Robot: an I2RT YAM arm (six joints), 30 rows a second.
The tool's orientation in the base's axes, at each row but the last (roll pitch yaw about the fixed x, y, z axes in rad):
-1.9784, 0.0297, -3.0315
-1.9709, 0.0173, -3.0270
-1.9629, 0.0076, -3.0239
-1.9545, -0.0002, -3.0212
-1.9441, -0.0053, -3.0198
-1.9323, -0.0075, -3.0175
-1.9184, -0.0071, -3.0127
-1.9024, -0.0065, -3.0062
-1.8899, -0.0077, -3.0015
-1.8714, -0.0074, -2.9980
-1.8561, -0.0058, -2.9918
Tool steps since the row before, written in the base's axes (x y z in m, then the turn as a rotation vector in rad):
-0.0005, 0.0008, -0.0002, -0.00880, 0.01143, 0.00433
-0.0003, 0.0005, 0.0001, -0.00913, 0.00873, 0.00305
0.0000, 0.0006, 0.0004, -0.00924, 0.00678, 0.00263
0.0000, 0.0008, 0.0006, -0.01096, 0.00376, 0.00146
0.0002, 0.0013, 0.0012, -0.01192, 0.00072, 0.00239
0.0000, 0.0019, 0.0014, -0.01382, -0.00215, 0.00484
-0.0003, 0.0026, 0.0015, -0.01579, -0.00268, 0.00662
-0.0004, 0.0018, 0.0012, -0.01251, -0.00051, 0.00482
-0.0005, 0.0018, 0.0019, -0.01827, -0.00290, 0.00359
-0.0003, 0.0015, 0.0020, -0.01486, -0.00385, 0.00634
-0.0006, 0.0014, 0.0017, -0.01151, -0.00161, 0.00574
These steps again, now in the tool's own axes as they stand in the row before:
0.0004, 0.0005, -0.0007, 0.00736, 0.00071, -0.01312
0.0002, 0.0001, -0.0005, 0.00802, 0.00085, -0.01019
-0.0001, -0.0001, -0.0007, 0.00836, 0.00050, -0.00825
-0.0001, -0.0003, -0.0010, 0.01043, 0.00054, -0.00523
-0.0004, -0.0007, -0.0016, 0.01176, -0.00138, -0.00286
-0.0002, -0.0006, -0.0023, 0.01402, -0.00458, -0.00128
0.0000, -0.0005, -0.0030, 0.01605, -0.00633, -0.00163
0.0002, -0.0005, -0.0021, 0.01250, -0.00410, -0.00266
0.0003, -0.0012, -0.0024, 0.01852, -0.00337, -0.00078
0.0001, -0.0015, -0.0021, 0.01530, -0.00645, -0.00024
0.0004, -0.0012, -0.0019, 0.01165, -0.00541, -0.00172

